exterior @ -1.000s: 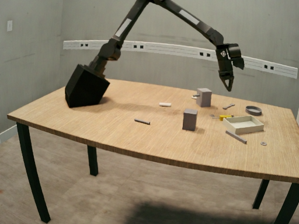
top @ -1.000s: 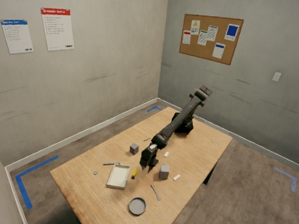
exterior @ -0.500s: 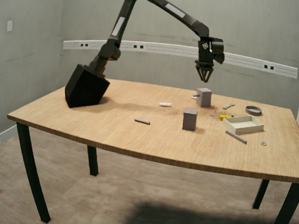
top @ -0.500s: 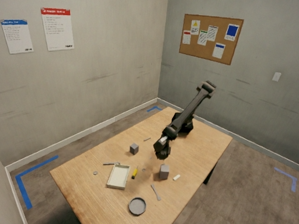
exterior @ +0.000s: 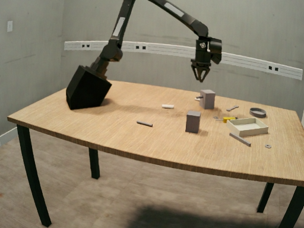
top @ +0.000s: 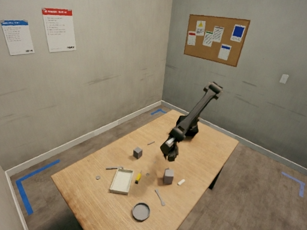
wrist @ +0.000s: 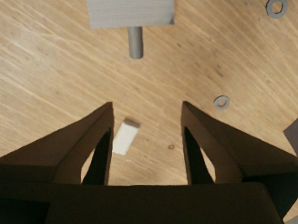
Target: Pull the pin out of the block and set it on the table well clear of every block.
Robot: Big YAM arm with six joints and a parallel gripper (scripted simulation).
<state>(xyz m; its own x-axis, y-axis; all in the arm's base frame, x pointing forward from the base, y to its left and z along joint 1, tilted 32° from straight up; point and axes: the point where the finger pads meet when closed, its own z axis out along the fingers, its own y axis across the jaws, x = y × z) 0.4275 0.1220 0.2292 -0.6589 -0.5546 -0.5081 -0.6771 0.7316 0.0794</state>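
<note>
Right now the short grey pin is 20 mm ahead of my hand, 30 mm to the left of it and 90 mm below it. From my hand the other things lie so: spanner (160 mm ahead, 120 mm to the left, 140 mm below); then white tray (290 mm ahead, 120 mm to the right, 130 mm below); then grey ring dish (310 mm ahead, 120 mm to the left, 130 mm below).
</note>
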